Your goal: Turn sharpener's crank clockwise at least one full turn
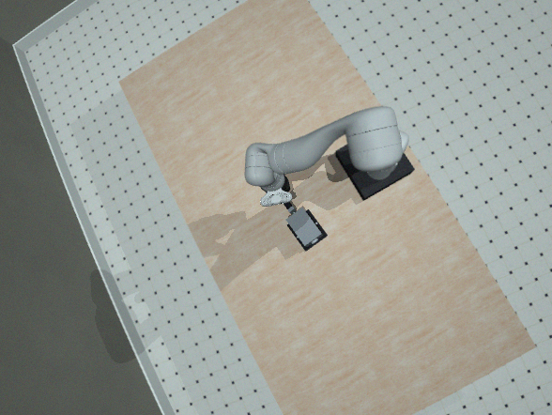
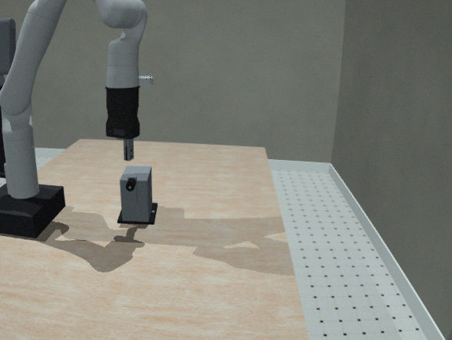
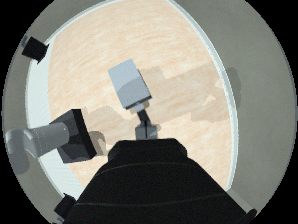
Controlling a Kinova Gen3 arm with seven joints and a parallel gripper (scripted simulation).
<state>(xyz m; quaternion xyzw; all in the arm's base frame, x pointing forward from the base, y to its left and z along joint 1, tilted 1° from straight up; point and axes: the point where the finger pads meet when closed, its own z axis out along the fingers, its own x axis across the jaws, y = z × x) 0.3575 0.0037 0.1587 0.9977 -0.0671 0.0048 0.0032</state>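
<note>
The sharpener crank is 90 mm below my hand and 20 mm to the left of it.
</note>
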